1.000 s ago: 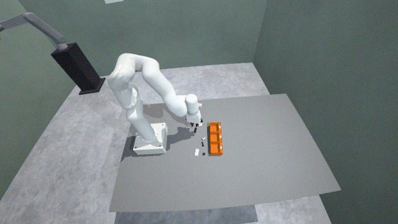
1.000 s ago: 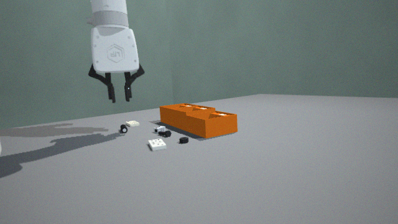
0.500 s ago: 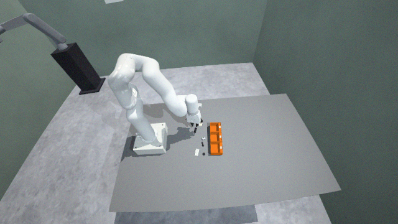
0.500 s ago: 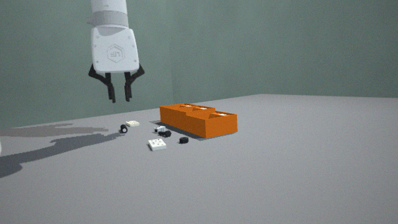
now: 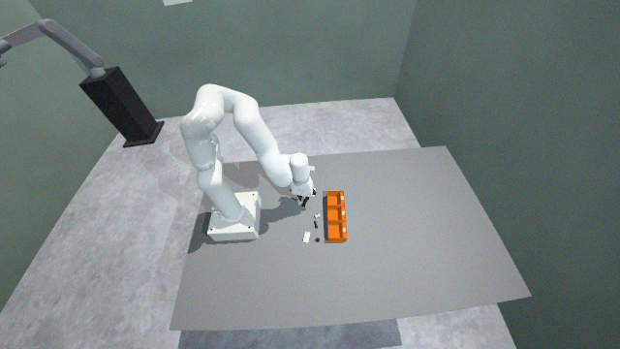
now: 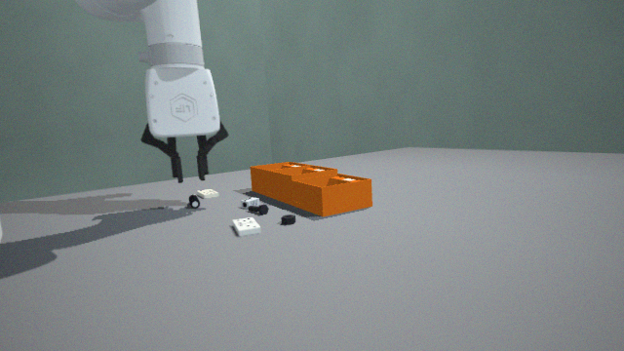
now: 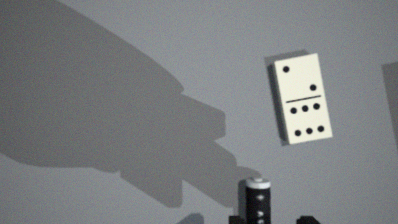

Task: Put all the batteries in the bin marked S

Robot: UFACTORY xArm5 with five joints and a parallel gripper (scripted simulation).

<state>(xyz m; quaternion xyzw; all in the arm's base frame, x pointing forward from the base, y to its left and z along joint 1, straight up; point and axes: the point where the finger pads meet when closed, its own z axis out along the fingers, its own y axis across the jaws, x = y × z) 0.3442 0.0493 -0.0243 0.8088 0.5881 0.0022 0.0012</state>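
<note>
Right now my hand is 5 cm above the black battery. From my hand the other things lie so: silver-white piece: 8 cm to the right, 5 cm below, 5 cm ahead; black bolt: 13 cm to the right, 6 cm below, 4 cm ahead; cream domino: 6 cm to the left, 6 cm below, 5 cm ahead.
</note>
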